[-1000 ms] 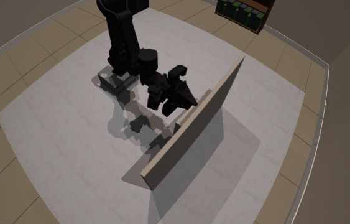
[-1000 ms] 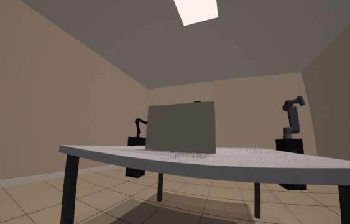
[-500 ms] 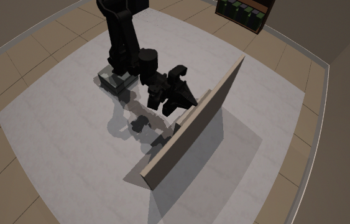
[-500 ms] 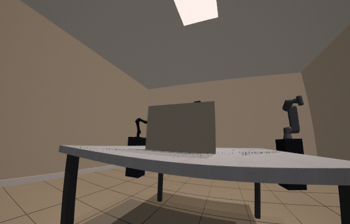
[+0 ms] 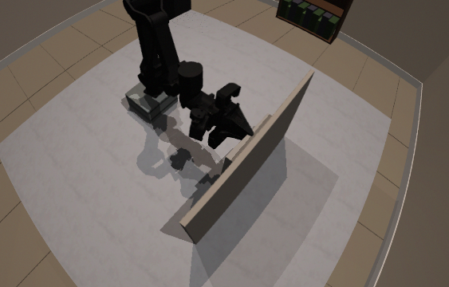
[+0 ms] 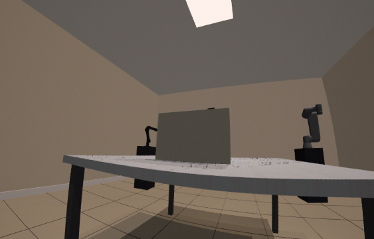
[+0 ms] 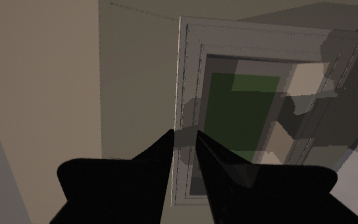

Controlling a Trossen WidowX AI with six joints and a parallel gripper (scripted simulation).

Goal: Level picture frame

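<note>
My gripper tip is 1 cm short of the picture frame, 1 cm to the left of it and 5 cm above it. Also, from my gripper tip: wall panel 2 cm ahead, 2 cm to the right, 7 cm below.
</note>
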